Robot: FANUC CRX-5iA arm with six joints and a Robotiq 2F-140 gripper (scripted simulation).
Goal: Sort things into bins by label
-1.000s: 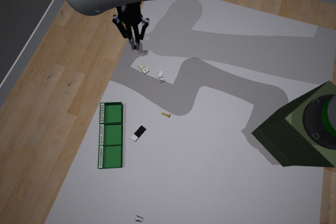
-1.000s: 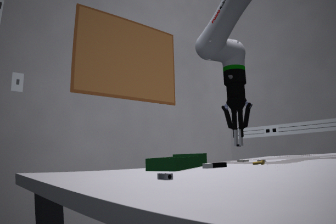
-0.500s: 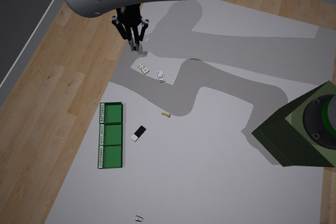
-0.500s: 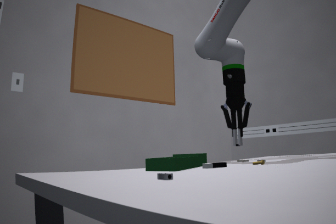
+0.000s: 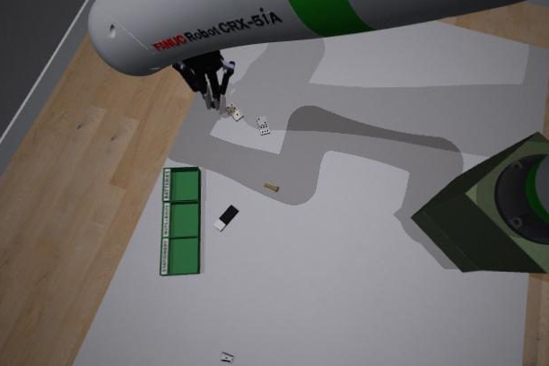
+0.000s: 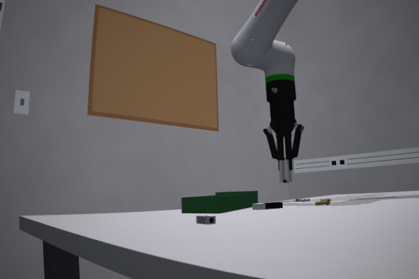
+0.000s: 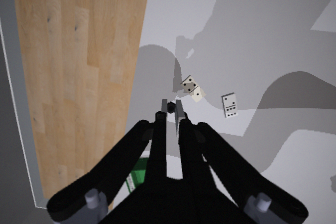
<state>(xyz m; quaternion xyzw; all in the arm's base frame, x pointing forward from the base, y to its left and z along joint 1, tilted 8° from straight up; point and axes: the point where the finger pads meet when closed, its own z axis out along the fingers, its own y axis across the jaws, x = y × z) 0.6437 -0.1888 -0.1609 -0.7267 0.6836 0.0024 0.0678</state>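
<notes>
The brass bolt is 18 cm behind my hand, 17 cm to the left of it and 9 cm below it. From my hand the other things lie so: black nut: 3 cm below; grey sharpener: 14 cm behind, 57 cm to the left, 9 cm below; black-and-white eraser: 8 cm behind, 27 cm to the left, 9 cm below.
</notes>
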